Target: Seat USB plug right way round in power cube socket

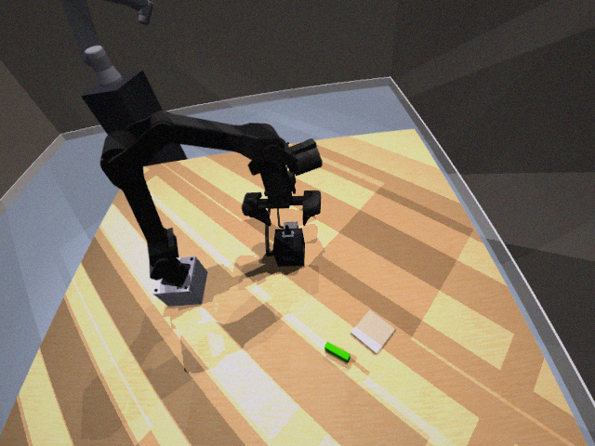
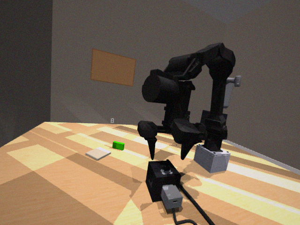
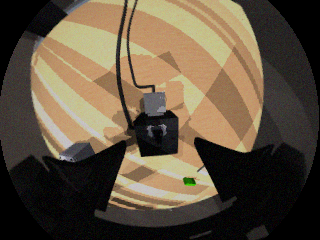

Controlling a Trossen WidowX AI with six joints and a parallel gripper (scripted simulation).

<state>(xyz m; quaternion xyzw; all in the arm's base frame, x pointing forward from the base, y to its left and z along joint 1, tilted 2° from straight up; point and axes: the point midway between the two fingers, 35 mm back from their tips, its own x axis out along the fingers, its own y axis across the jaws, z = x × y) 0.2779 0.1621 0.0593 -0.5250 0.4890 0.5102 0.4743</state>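
Right now the dark USB plug is 2 cm below my gripper tip. The rest, counted from my gripper tip: white tile: 23 cm ahead, 22 cm to the right, 11 cm below; green block: 28 cm to the right, 15 cm ahead, 10 cm below; grey socket: 5 cm below.
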